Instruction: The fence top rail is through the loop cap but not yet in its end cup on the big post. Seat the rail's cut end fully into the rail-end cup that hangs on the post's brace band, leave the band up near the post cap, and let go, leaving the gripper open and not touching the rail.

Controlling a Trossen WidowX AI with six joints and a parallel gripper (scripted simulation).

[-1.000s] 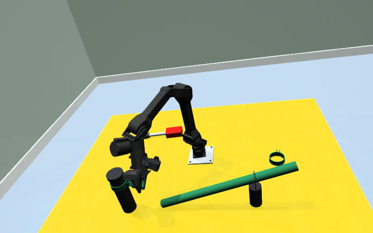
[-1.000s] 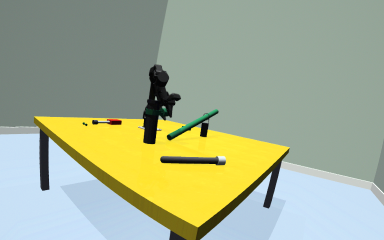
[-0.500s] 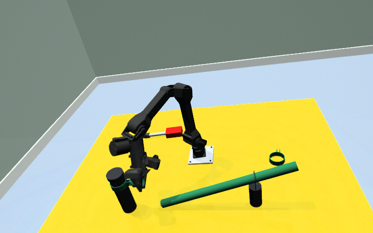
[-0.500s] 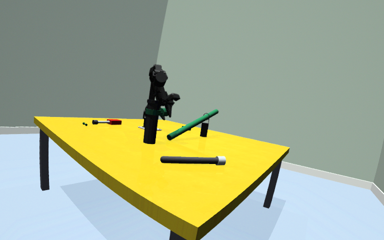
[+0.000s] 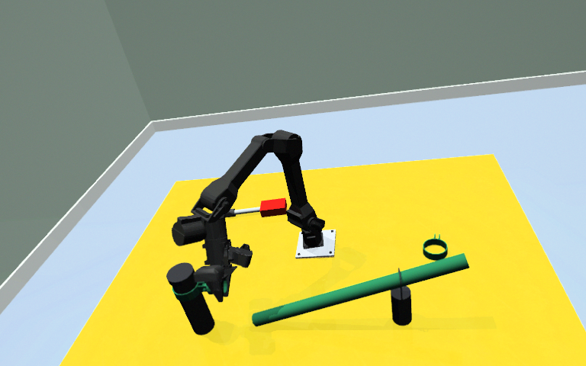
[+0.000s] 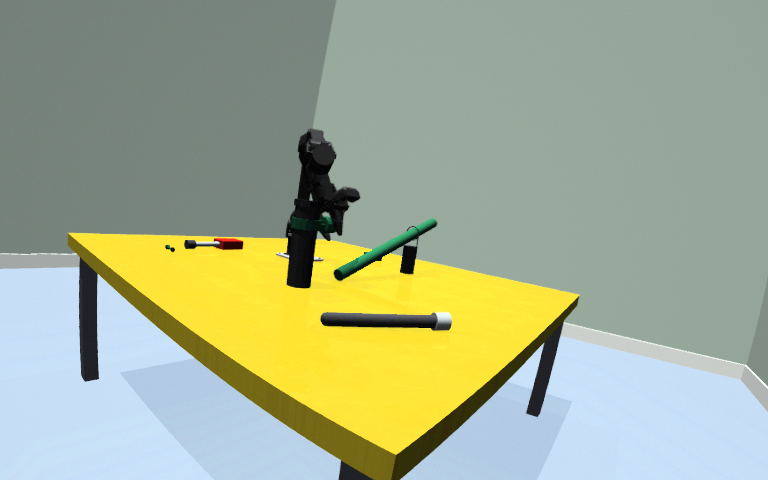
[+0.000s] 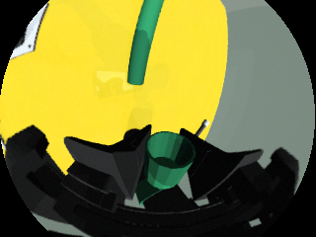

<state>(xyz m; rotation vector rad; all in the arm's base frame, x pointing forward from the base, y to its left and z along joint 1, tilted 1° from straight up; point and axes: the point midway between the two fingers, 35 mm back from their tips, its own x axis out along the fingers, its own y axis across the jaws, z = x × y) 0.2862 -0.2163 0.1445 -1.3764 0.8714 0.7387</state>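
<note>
The green rail-end cup is 3 cm above my gripper tip, 2 cm to the right of it and 2 cm behind it. Also, from my gripper tip: short black post (43 cm to the left, 2 cm ahead, 1 cm below); then red-handled tool (51 cm behind, 10 cm below); then small green bolt (49 cm behind, 16 cm to the right, 11 cm below).
</note>
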